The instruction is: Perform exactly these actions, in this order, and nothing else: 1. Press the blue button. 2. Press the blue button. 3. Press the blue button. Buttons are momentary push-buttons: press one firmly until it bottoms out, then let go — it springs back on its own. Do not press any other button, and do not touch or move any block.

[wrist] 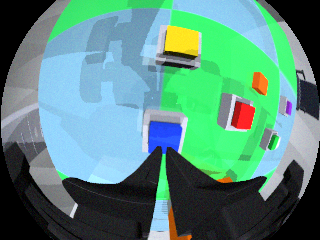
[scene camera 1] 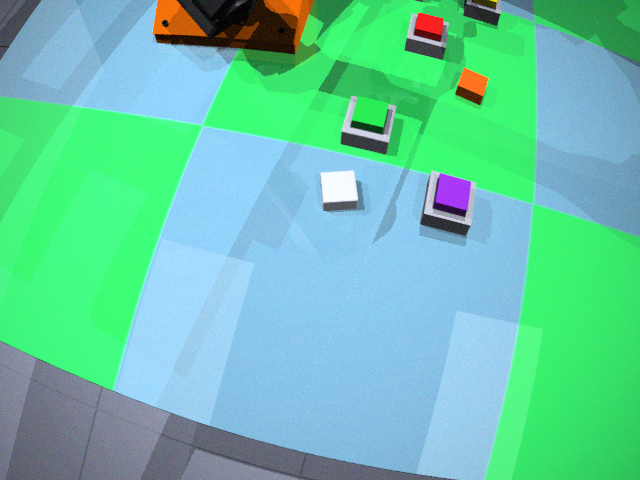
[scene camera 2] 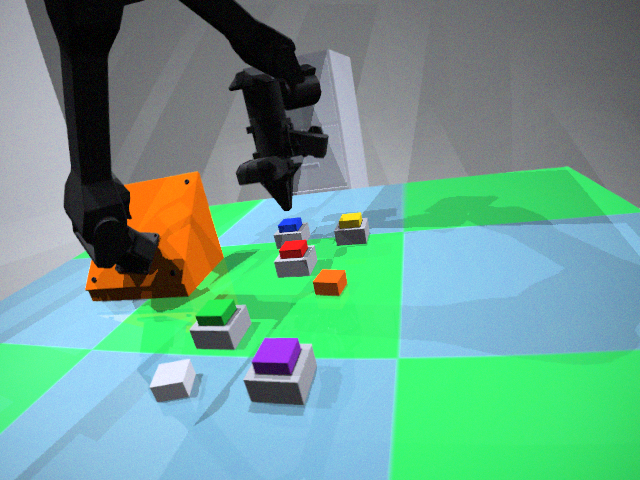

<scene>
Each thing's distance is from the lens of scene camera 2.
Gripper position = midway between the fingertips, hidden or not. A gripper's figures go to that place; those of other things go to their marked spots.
my gripper [scene camera 2: 288,210]: 0.62 m
orange block [scene camera 2: 328,282]: 0.44 m
white block [scene camera 2: 174,380]: 0.37 m
purple button [scene camera 2: 275,355]: 0.31 m
green button [scene camera 2: 215,312]: 0.40 m
The marked spots on the purple button and the green button are 0.11 m apart.
</scene>
